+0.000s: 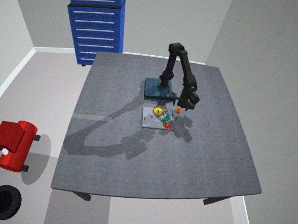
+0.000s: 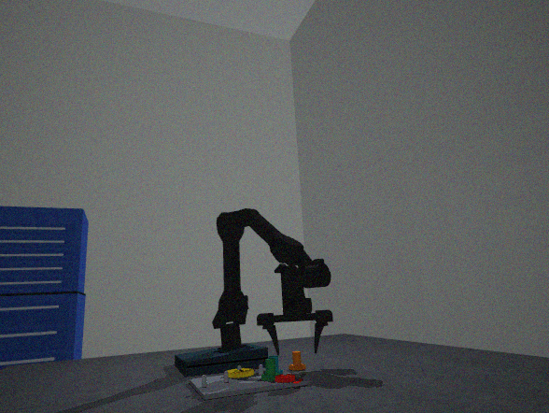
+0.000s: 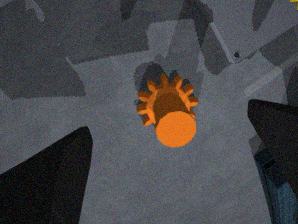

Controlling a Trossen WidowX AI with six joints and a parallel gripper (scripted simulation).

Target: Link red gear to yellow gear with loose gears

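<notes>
My gripper tip is now 2 cm above the orange gear. From my gripper tip the other things lie so: yellow gear (16 cm to the right, 2 cm below); then green gear (9 cm ahead, 13 cm to the right, 1 cm below); then teal gear (6 cm ahead, 11 cm to the right, 1 cm below).
</notes>
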